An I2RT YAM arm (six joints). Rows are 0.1 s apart.
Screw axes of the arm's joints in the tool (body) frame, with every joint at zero. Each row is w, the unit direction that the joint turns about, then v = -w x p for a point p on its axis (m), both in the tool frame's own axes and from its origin. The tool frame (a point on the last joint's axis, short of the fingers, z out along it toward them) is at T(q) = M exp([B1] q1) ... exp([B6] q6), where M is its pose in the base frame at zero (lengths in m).
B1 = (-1, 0, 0, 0.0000, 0.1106, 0.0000)
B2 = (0, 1, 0, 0.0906, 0.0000, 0.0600)
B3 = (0, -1, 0, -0.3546, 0.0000, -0.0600)
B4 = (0, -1, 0, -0.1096, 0.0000, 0.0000)
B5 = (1, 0, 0, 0.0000, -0.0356, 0.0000)
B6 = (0, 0, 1, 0.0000, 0.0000, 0.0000)
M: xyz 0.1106 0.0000 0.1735 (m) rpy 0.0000 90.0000 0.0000 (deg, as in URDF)
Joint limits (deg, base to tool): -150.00..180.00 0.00..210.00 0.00..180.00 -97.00..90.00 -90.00..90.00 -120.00..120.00
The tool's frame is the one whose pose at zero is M.
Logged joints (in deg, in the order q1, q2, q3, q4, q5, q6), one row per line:
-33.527 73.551 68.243 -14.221 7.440 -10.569
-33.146 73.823 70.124 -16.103 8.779 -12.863
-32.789 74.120 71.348 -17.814 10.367 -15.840
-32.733 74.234 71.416 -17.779 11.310 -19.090
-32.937 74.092 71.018 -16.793 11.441 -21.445
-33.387 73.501 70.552 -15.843 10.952 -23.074
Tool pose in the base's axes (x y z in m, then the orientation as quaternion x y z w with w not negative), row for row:
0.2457 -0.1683 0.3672 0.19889 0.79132 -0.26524 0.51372
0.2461 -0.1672 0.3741 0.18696 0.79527 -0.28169 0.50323
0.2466 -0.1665 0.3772 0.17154 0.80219 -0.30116 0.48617
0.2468 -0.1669 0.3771 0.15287 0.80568 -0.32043 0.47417
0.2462 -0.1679 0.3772 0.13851 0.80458 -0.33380 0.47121
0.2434 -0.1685 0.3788 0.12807 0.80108 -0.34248 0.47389
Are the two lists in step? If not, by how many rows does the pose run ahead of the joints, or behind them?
They are in step.
